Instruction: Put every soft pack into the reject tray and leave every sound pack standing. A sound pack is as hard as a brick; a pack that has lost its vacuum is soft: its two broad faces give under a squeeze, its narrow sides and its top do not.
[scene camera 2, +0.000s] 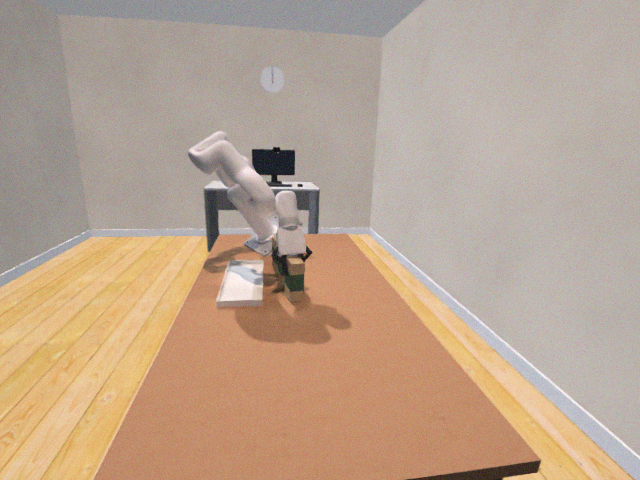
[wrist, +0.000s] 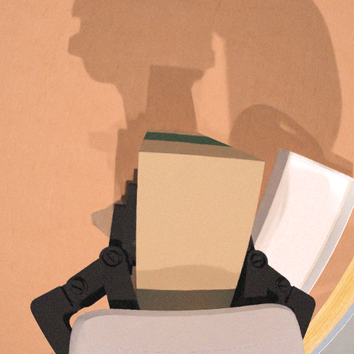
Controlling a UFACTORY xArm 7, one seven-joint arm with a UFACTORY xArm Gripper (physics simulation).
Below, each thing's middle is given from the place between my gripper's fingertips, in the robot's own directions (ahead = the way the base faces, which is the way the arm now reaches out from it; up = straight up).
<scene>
My gripper is now 20 cm to the left of the white reject tray point(scene camera 2: 242, 285), 13 cm past it and 8 cm above it.
</scene>
